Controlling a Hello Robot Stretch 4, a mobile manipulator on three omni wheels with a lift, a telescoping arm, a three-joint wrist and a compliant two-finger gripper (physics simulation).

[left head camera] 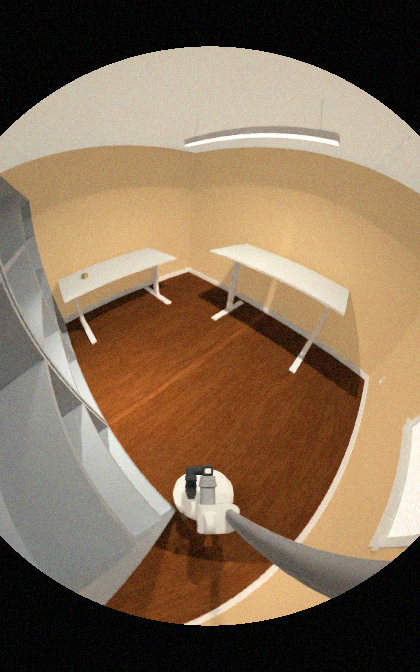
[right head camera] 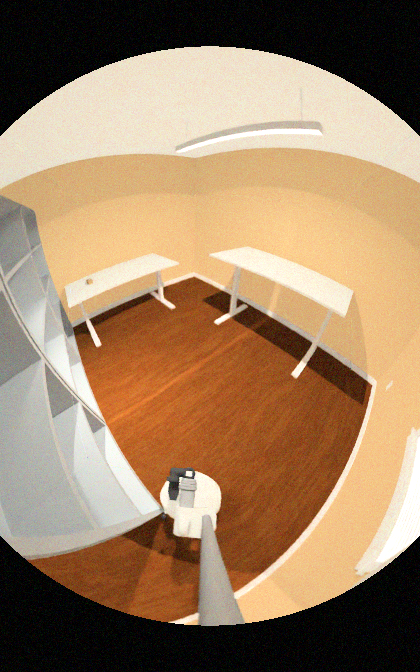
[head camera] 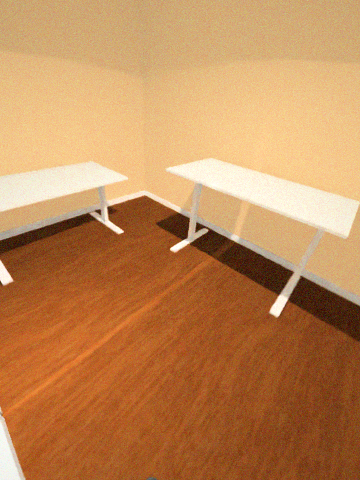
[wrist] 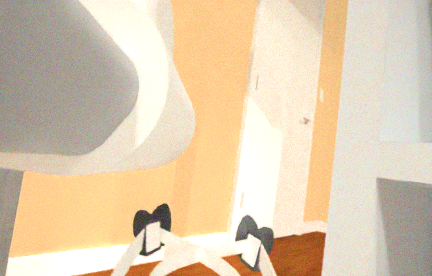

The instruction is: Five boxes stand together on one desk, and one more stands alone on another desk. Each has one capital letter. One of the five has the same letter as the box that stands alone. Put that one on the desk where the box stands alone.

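Places are measured from the robot's base along level axes (x ahead, y left, z up), in metres.
Pixels of known places: gripper, fingertip midpoint: (left head camera: 191,520) (wrist: 204,225).
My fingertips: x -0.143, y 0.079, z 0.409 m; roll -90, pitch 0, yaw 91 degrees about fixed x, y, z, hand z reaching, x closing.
Behind a point stands the place of what it marks.
A small brownish box (left head camera: 84,275) {x 1.850, y 1.492, z 0.729 m} (right head camera: 89,281) stands alone near the left end of the left white desk (head camera: 50,182) {x 2.165, y 1.146, z 0.693 m} (left head camera: 125,265) {x 2.167, y 1.054, z 0.693 m} (right head camera: 127,271); its letter is too small to read. A second white desk (head camera: 265,192) {x 1.682, y -0.814, z 0.923 m} (left head camera: 290,272) {x 1.729, y -0.821, z 0.923 m} (right head camera: 290,275) stands along the other wall, and no box shows on it. The group of five boxes does not show in these views. My gripper (wrist: 204,225) {x -0.143, y 0.079, z 0.409 m} is open and empty in the wrist view, with its two dark fingertips apart, far from both desks.
A tall grey shelf unit (left head camera: 75,457) {x 0.102, y 0.450, z 0.958 m} (right head camera: 62,467) (wrist: 352,125) {x -0.142, y 0.205, z 0.520 m} stands close at my left, its near corner beside my base. A wall with a window (left head camera: 407,500) (right head camera: 400,520) is on the right. A white door (wrist: 295,100) {x -1.907, y 0.607, z 1.018 m} shows in the wrist view. Wooden floor (head camera: 175,360) {x 0.809, y -0.129, z -0.027 m} stretches between me and the desks.
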